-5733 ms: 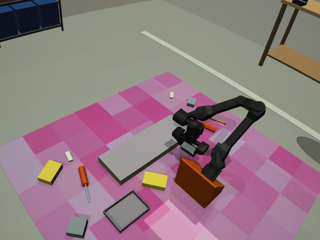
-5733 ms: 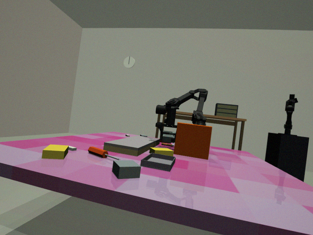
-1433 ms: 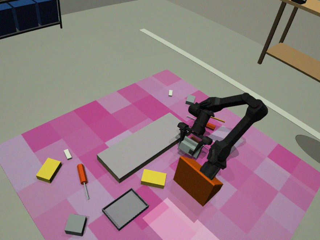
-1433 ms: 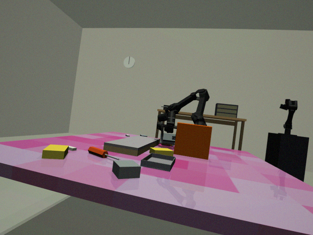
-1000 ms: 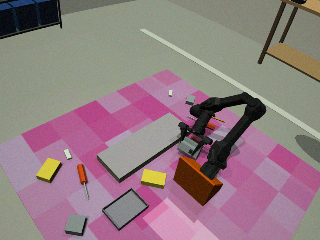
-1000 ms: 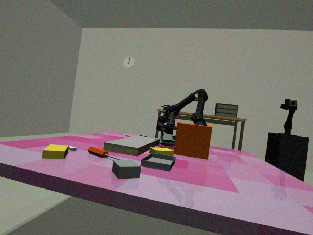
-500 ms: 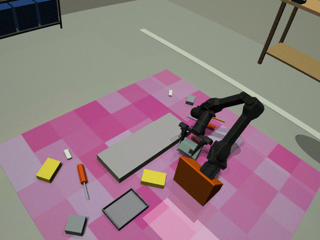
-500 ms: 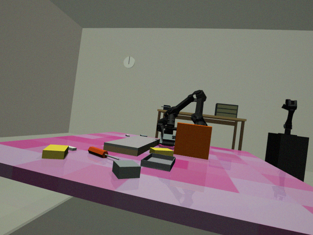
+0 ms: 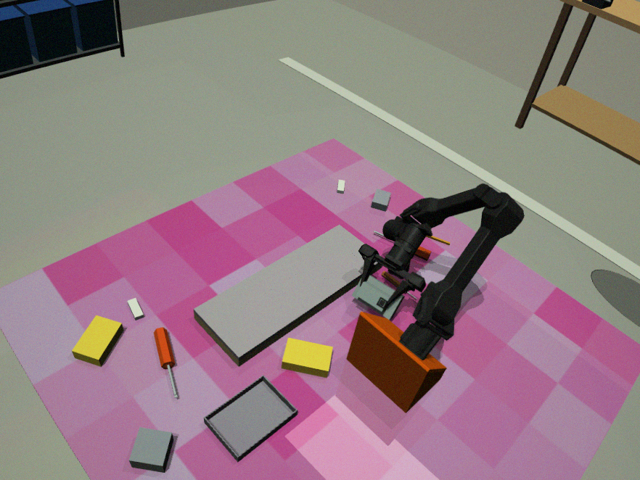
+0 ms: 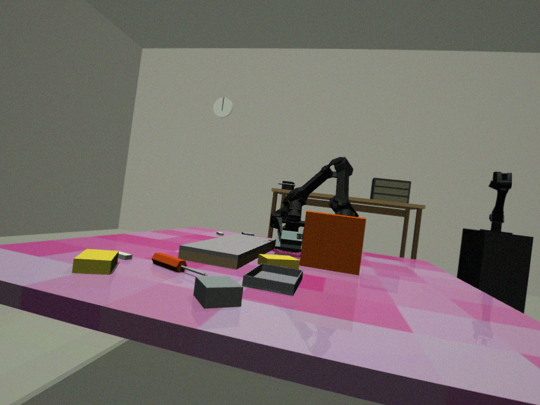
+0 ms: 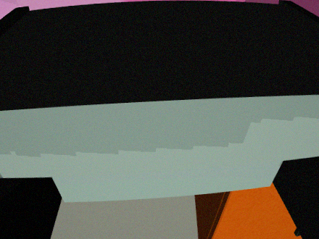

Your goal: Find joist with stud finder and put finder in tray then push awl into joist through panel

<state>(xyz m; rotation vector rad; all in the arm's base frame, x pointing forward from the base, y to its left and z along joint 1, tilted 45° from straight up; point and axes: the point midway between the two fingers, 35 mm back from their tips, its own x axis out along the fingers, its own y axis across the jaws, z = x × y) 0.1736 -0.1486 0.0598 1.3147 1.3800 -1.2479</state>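
My gripper tip is now 10 mm past the stud finder. From my gripper tip the other things lie so: indicator light (30 mm behind, 10 mm to the left); then thin stick (70 mm ahead, 390 mm to the right, 80 mm below); then awl (20 mm behind, 140 mm to the right, 70 mm below).
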